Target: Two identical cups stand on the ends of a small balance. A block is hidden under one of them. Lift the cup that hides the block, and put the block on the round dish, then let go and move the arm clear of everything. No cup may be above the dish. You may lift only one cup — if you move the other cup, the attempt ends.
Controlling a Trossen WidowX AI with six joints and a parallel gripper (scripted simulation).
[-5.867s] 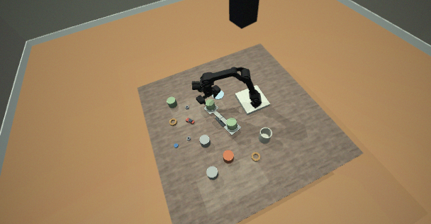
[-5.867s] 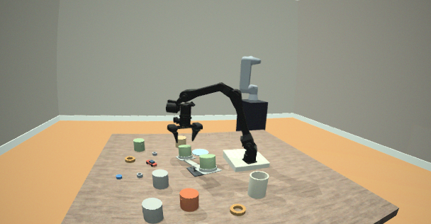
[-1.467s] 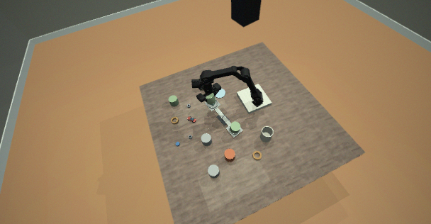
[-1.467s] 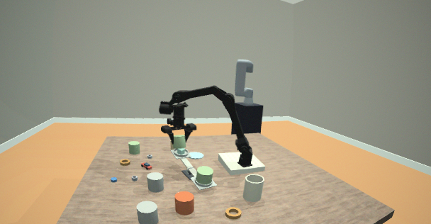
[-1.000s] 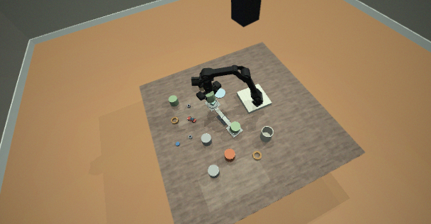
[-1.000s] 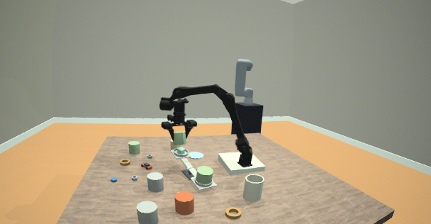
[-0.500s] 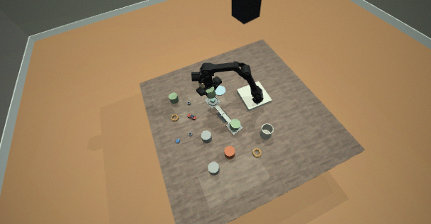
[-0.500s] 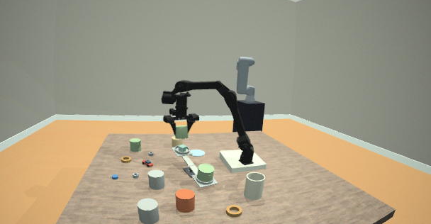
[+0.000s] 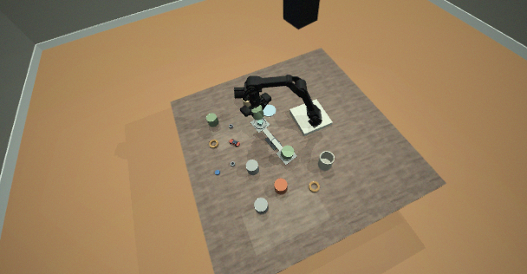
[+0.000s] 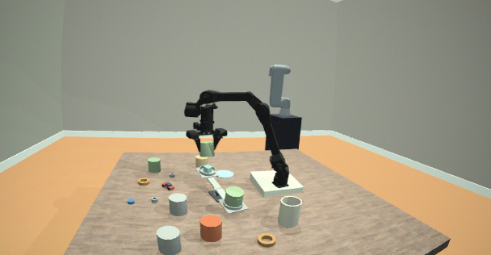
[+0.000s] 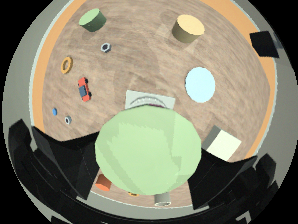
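Right now my gripper tip is 10 mm to the right of the mint block and 90 mm above it. The rest, counted from my gripper tip: round light-blue dish: 130 mm behind, 90 mm to the right, 170 mm below; then small balance: 10 mm behind, 140 mm to the left, 130 mm below; then red toy car: 190 mm ahead, 160 mm below.
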